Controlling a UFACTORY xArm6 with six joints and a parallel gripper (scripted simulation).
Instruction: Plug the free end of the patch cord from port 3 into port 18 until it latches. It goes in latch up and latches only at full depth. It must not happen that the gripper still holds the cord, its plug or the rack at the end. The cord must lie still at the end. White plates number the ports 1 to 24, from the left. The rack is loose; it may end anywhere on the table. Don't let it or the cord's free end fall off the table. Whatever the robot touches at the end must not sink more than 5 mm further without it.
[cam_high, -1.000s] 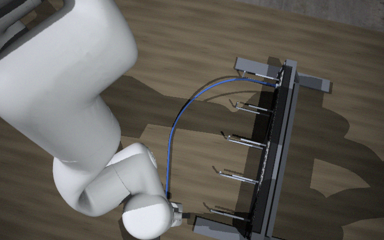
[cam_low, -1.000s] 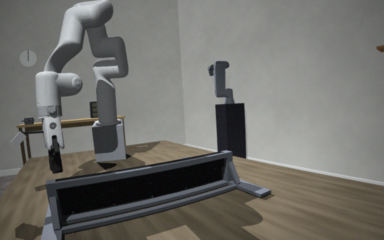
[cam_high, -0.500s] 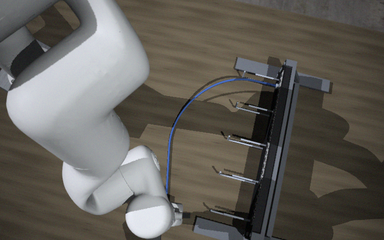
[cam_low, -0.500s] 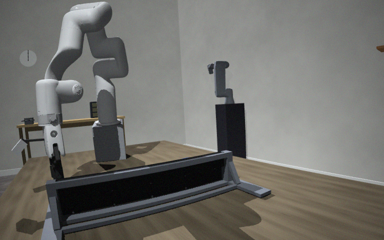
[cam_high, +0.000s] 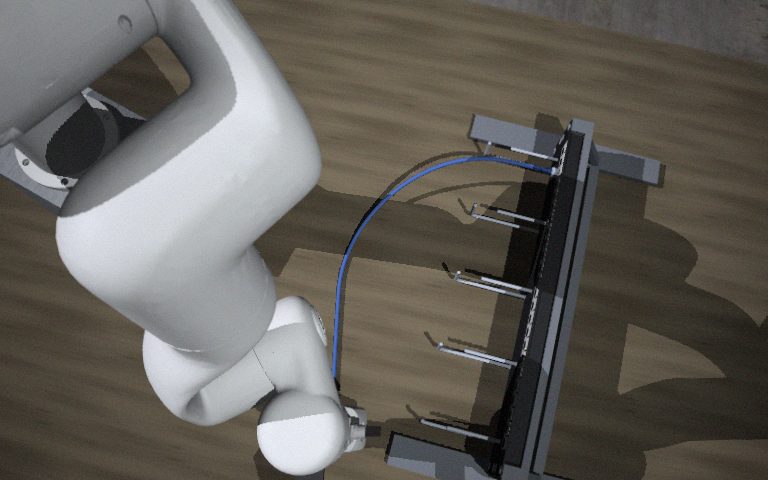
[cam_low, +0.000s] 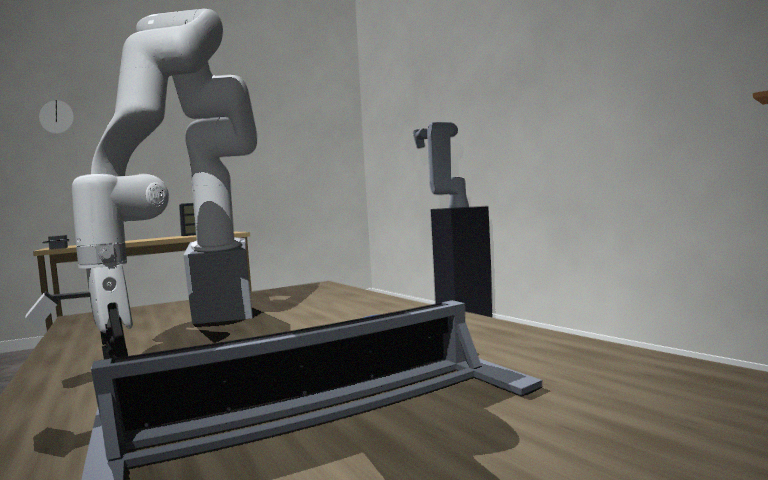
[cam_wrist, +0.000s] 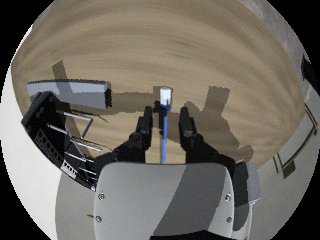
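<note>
Right now the plug is 30 mm below my hand, 20 mm to the right of it and 10 mm ahead of it.
</note>
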